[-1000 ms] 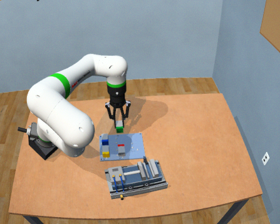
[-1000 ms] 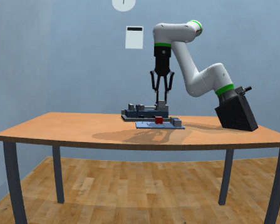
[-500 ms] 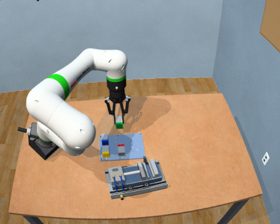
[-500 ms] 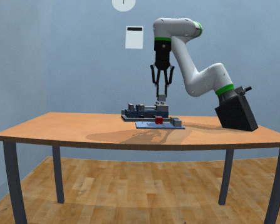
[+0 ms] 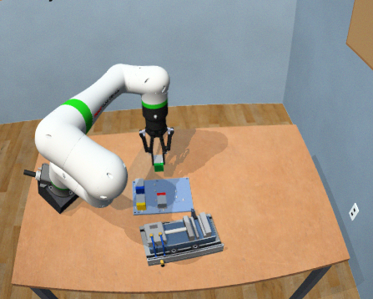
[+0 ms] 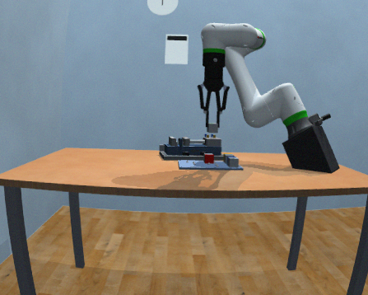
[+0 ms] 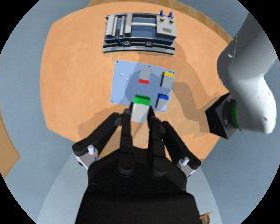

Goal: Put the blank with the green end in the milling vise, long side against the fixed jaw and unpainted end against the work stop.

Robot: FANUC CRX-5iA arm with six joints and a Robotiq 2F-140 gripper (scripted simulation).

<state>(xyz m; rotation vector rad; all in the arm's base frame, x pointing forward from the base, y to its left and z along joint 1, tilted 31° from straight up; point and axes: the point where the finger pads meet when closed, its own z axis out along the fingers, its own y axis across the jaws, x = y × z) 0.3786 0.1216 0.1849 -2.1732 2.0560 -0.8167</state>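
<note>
Now: hand 90 mm short of the grey jaw block, 280 mm to the left of it and 120 mm above it. Round my hand: red-ended blank 90 mm to the right, 170 mm below; then green-ended blank 30 mm below; then blue-ended blank 90 mm behind, 170 mm below.
</note>
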